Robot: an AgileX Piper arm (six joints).
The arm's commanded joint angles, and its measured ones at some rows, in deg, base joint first. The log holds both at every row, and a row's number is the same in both.
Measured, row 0: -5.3 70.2 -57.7 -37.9 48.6 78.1
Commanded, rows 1 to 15: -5.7 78.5 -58.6 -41.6 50.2 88.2; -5.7 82.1 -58.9 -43.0 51.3 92.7; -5.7 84.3 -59.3 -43.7 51.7 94.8; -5.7 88.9 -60.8 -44.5 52.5 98.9; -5.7 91.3 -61.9 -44.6 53.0 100.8; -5.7 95.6 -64.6 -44.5 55.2 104.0; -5.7 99.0 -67.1 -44.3 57.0 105.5; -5.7 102.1 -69.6 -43.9 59.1 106.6; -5.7 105.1 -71.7 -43.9 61.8 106.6; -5.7 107.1 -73.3 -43.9 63.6 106.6; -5.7 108.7 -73.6 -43.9 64.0 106.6; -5.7 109.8 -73.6 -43.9 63.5 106.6; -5.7 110.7 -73.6 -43.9 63.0 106.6; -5.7 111.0 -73.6 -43.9 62.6 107.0; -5.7 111.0 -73.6 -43.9 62.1 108.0
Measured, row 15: -5.3 110.2 -73.1 -43.5 62.6 106.3
